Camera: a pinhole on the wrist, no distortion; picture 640 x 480 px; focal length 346.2 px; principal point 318.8 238.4 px. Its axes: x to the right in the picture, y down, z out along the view. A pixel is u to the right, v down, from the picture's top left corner.
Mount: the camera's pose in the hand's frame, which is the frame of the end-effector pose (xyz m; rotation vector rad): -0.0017 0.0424 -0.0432 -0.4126 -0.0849 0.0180
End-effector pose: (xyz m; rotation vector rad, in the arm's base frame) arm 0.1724 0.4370 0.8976 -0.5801 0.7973 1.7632
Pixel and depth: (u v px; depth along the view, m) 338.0 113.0 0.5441
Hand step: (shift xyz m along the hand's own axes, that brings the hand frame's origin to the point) -0.0184 0.0804 0.5348
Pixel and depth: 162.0 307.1 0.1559
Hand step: -0.0855 0.1306 0.0811
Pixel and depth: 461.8 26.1 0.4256
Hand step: 0.1369 -0.0204 0.4638
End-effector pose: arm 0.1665 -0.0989 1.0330 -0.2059 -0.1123 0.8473
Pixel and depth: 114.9 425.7 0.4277
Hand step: -0.2895 0.4166 0.2344
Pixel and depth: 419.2 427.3 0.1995
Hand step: 0.0387 0.2239 0.0997
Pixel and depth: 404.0 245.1 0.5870
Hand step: 0.0917 0.2925 0.4993
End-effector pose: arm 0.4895 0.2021 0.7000 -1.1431 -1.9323 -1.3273
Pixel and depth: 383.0 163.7 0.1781
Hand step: 0.0159 0.0795 0.1374
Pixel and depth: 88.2 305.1 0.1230
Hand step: -0.0939 0.1104 0.0531
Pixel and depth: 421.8 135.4 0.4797
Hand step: 0.0992 0.1084 0.4631
